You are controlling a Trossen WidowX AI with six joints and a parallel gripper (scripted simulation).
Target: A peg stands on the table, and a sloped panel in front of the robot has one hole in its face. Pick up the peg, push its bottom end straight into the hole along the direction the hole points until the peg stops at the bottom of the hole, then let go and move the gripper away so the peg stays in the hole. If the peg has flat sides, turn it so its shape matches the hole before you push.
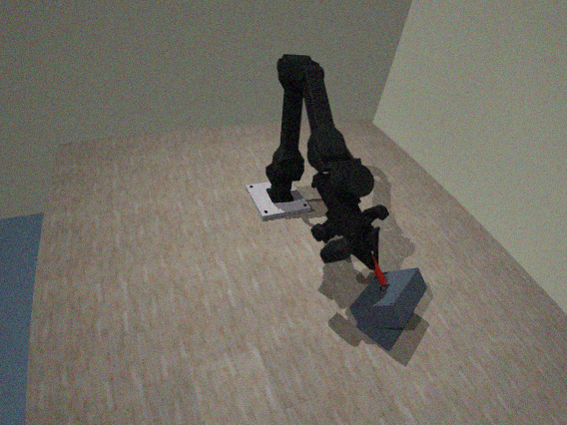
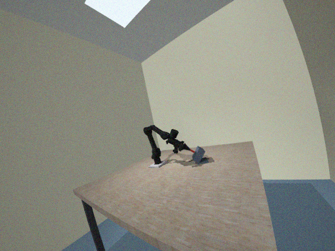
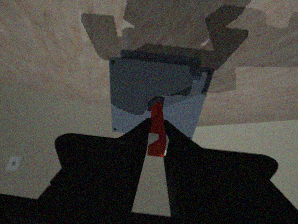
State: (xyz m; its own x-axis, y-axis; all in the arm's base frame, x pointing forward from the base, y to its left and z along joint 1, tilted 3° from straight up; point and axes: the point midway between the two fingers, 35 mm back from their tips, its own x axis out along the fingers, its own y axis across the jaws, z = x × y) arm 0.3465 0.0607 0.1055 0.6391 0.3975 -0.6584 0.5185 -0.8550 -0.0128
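Right now the sloped panel is 5 cm ahead of my gripper tip, 3 cm to the left of it and 5 cm below it. From my gripper tip the other things lie so: peg: 1 cm behind, 1 cm to the right, 1 cm above.
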